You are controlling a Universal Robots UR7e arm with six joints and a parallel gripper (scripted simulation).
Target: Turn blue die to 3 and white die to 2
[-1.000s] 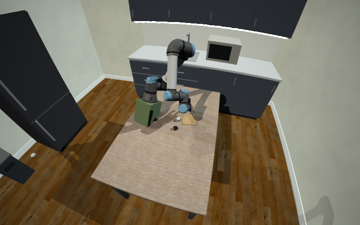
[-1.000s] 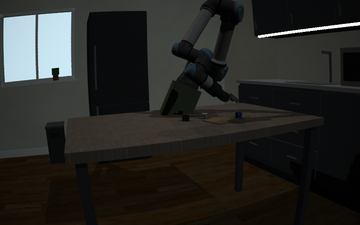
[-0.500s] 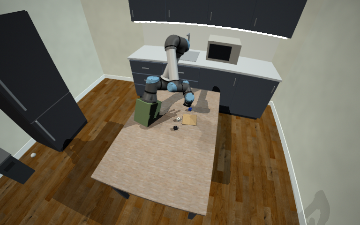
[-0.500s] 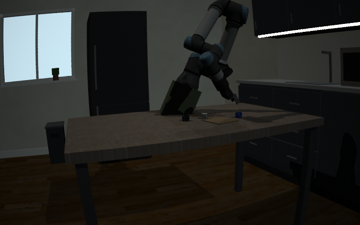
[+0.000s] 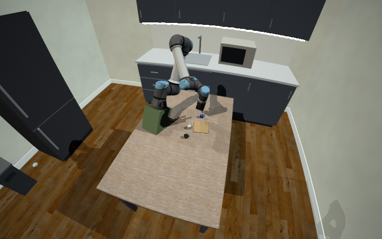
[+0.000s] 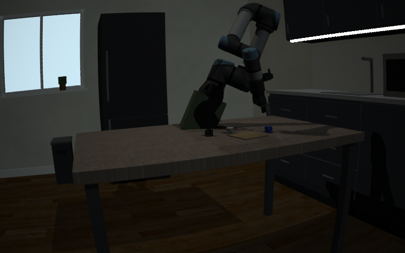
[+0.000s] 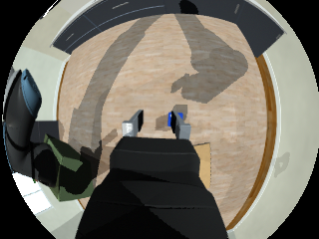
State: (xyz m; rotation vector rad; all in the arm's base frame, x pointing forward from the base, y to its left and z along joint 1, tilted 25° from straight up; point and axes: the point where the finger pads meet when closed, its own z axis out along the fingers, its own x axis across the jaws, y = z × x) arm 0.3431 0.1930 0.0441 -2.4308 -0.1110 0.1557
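Right now my hand is 90 mm above the blue die and 20 mm short of it. From my hand the other things lie so: black die (300 mm to the right, 90 mm below, 20 mm behind); white die (180 mm to the right, 90 mm below, 40 mm behind); tan mat (130 mm to the right, 100 mm below, 60 mm ahead).
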